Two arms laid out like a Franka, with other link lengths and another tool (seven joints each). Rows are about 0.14 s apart.
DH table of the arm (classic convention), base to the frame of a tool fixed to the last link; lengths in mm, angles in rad. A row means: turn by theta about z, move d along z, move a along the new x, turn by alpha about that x. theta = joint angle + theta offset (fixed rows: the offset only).
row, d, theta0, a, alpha
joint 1, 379.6, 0, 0, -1.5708
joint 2, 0, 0, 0, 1.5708
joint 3, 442.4, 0, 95.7, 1.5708
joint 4, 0, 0, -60.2, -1.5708
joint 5, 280.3, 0, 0, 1.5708
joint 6, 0, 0, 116.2, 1.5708
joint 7, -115, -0.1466, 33, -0.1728
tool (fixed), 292.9, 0, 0, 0
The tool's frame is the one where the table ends.
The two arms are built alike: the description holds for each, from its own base.
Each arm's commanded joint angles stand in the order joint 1, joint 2, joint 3, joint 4, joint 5, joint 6, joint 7.
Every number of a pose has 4 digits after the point.
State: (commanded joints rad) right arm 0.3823 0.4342 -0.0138 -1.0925 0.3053 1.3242 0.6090; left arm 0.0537 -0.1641 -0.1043 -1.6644 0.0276 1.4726 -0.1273
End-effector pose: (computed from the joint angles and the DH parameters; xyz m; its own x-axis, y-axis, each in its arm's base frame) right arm 0.5921 0.2337 0.6096 0.9532 -0.0183 -0.3017 -0.0240 -0.9996 -0.0153; left arm 0.4521 -0.0626 0.7315 0.9741 0.2257 -0.0154 0.2258 -0.9665 0.1219
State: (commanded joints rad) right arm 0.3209 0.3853 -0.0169 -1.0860 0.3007 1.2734 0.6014; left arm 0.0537 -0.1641 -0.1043 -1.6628 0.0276 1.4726 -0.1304
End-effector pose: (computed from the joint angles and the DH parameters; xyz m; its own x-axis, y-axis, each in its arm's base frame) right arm 0.5861 0.1894 0.6383 0.9545 -0.0593 -0.2921 -0.0664 -0.9977 -0.0143; left arm 0.4524 -0.0625 0.7322 0.9734 0.2286 -0.0137 0.2286 -0.9658 0.1223
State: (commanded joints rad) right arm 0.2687 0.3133 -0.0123 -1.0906 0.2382 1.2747 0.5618; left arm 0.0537 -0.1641 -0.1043 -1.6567 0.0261 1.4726 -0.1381
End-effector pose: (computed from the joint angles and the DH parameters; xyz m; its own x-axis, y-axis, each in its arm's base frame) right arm 0.5804 0.1435 0.6804 0.9755 -0.0846 -0.2030 -0.0848 -0.9964 0.0077; left arm 0.4533 -0.0625 0.7349 0.9717 0.2359 -0.0079 0.2350 -0.9639 0.1253
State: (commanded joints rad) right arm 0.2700 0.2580 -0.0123 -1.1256 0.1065 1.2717 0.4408; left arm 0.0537 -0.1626 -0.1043 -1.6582 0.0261 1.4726 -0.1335
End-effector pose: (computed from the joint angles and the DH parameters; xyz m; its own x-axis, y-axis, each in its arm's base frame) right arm 0.5730 0.1155 0.7022 0.9909 -0.0061 -0.1348 0.0083 -0.9943 0.1059; left arm 0.4535 -0.0627 0.7335 0.9728 0.2314 -0.0110 0.2310 -0.9649 0.1247
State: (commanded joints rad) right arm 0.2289 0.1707 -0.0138 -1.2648 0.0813 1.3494 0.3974; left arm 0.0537 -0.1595 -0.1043 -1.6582 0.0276 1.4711 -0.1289
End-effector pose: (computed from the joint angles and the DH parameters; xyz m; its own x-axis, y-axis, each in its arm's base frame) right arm 0.5554 0.0807 0.7084 0.9946 -0.0183 -0.1020 -0.0062 -0.9931 0.1171; left arm 0.4541 -0.0625 0.7319 0.9737 0.2272 -0.0153 0.2273 -0.9661 0.1223
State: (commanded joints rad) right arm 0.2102 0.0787 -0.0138 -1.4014 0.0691 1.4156 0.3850; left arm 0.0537 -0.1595 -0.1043 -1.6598 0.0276 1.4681 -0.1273
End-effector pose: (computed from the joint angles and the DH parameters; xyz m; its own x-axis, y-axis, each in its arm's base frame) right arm 0.5273 0.0612 0.7131 0.9964 -0.0314 -0.0783 -0.0218 -0.9924 0.1213; left arm 0.4533 -0.0625 0.7307 0.9740 0.2258 -0.0198 0.2265 -0.9665 0.1211
